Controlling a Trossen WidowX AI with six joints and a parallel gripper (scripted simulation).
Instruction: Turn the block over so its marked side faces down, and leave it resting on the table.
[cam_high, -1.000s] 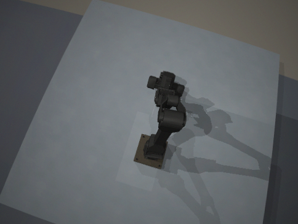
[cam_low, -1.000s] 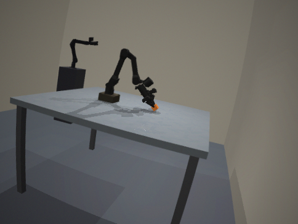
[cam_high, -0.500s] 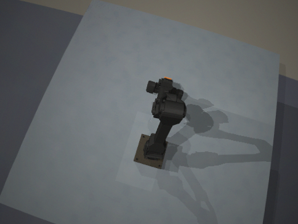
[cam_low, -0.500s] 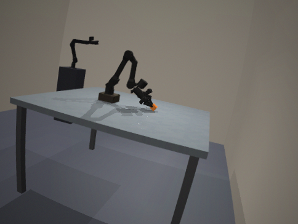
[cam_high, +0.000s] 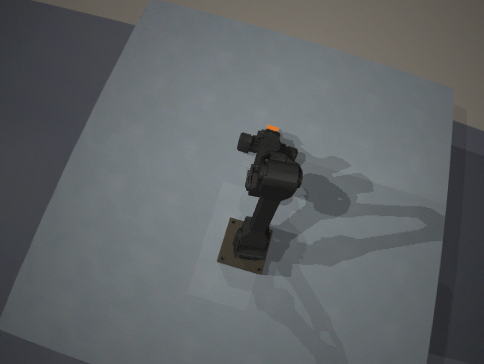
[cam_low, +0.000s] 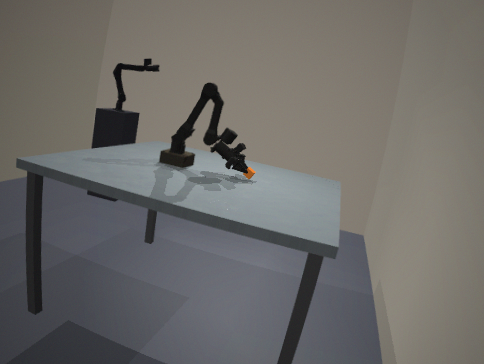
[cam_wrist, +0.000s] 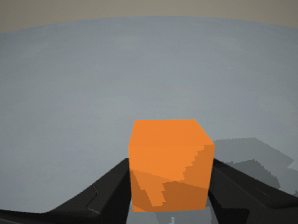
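The orange block is 1 cm below my gripper tip.
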